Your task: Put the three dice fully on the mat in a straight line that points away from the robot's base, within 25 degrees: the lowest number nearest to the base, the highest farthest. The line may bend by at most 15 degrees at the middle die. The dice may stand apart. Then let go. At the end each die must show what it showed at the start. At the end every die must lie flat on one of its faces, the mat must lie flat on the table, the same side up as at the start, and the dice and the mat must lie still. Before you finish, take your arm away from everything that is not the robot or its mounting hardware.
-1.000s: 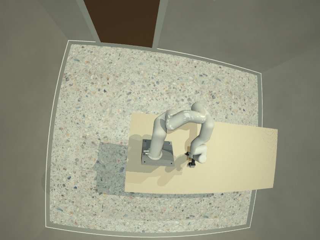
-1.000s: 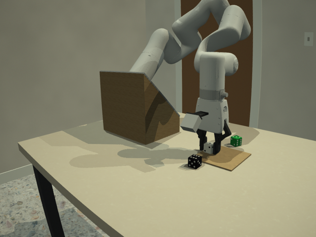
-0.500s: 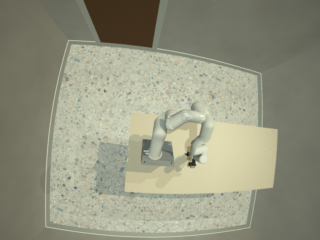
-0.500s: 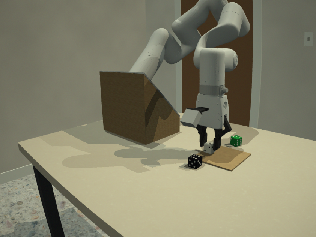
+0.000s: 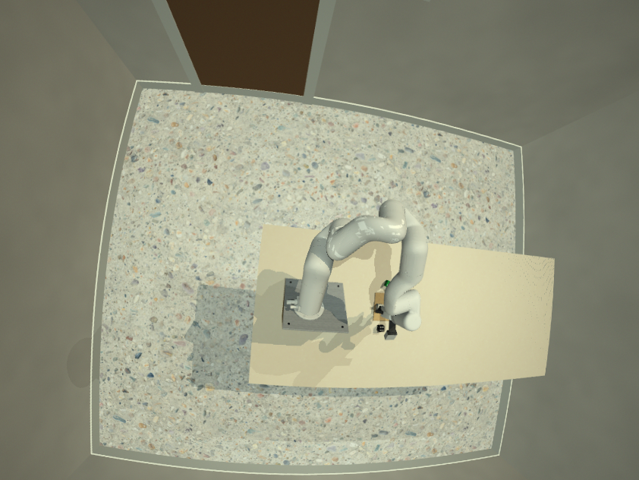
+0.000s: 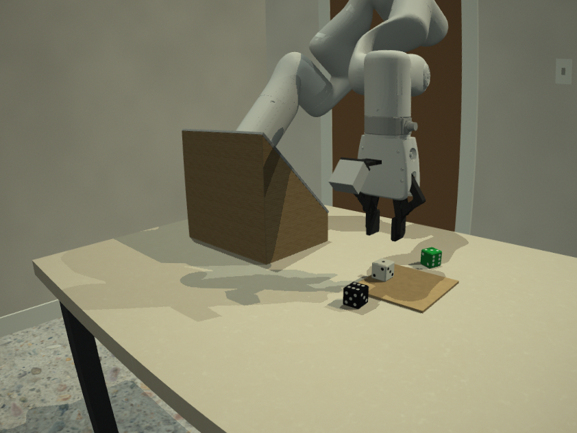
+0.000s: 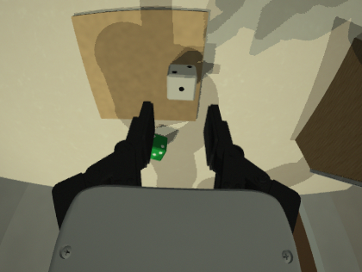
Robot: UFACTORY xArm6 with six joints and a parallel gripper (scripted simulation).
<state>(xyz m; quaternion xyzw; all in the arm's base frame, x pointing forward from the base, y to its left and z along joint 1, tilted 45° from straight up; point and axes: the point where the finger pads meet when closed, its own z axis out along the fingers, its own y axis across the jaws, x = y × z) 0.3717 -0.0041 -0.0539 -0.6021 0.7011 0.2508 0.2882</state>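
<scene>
Right now the green die is 50 mm ahead of my hand, 110 mm to the left of it and 80 mm below it. Also, from my hand: black die: 10 mm ahead, 110 mm to the right, 80 mm below; then white die: 80 mm below; then brown mat: 50 mm ahead, 100 mm below.
</scene>
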